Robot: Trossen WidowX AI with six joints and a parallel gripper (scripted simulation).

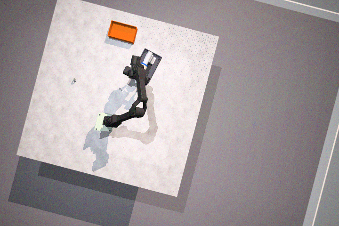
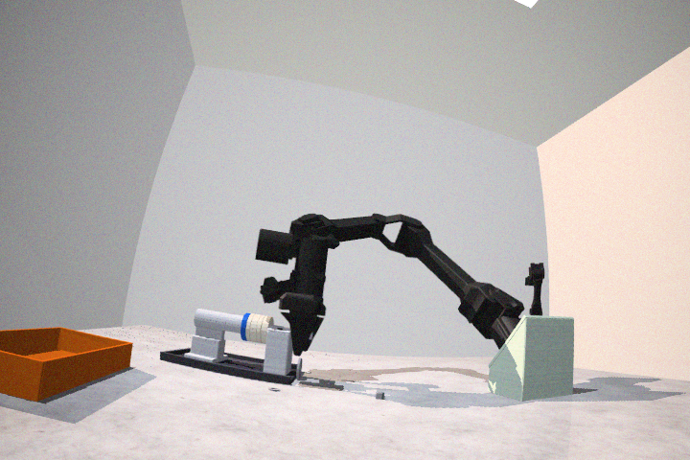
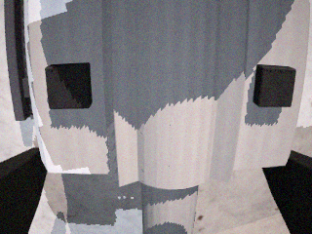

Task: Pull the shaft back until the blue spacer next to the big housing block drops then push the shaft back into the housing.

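The shaft is 8 cm ahead of my gripper tip, 2 cm to the right of it and 3 cm above it. Also, from my gripper tip: blue spacer: 10 cm ahead, 2 cm to the right, 3 cm above; orange bin: 32 cm ahead, 21 cm to the left, 4 cm below; dark bit: 11 cm behind, 13 cm to the left, 4 cm below.
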